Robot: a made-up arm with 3 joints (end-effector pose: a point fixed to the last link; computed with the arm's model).
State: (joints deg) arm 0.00 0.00 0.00
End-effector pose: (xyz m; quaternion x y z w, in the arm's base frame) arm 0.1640 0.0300 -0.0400 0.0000 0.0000 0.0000 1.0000
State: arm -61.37 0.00 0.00
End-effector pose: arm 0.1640 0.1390 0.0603 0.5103 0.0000 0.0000 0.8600
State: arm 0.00 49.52 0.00
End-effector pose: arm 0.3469 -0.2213 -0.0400 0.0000 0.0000 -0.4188 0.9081
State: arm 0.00 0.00 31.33
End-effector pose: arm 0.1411 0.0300 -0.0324 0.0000 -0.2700 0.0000 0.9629
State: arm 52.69 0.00 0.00
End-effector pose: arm 0.1640 -0.0948 -0.0079 -0.4438 0.0000 0.0000 0.8961
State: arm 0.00 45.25 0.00
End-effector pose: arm 0.3405 -0.1944 -0.0400 0.0000 0.0000 -0.3847 0.9230
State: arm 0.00 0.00 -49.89
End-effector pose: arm 0.1834 0.0300 -0.0723 0.0000 0.4217 0.0000 0.9067
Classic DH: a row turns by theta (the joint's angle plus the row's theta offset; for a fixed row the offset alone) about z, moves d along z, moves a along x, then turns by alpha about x. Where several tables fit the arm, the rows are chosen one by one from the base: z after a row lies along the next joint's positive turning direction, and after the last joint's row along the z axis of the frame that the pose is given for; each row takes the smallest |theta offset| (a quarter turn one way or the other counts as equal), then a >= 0, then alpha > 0; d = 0 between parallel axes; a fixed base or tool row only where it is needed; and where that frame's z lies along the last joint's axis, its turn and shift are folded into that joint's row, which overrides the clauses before.
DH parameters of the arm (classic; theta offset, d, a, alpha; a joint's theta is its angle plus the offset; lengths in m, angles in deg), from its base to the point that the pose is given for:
base (fixed): -90 0.102 0 90
joint 1: 0 0.017 0.294 90
joint 2: -90 0.179 0.156 -90
joint 3: 0 -0.324 0.025 -90
tool (fixed): 0 0.037 0 0

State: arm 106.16 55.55 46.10
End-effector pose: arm 0.3331 -0.0655 0.3622 -0.7605 -0.5509 0.0194 0.3432
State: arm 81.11 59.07 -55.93
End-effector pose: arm 0.3641 -0.2231 0.3703 -0.3240 0.0269 -0.5961 0.7342
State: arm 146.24 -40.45 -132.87
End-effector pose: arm -0.1008 -0.1738 0.2535 0.4510 -0.3820 0.7829 0.1943
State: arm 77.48 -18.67 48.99
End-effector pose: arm 0.0162 -0.1198 0.0148 -0.5095 -0.2267 0.3712 0.7425
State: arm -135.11 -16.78 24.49
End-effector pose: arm 0.0459 0.0503 0.2423 0.9054 -0.2119 -0.1395 0.3405
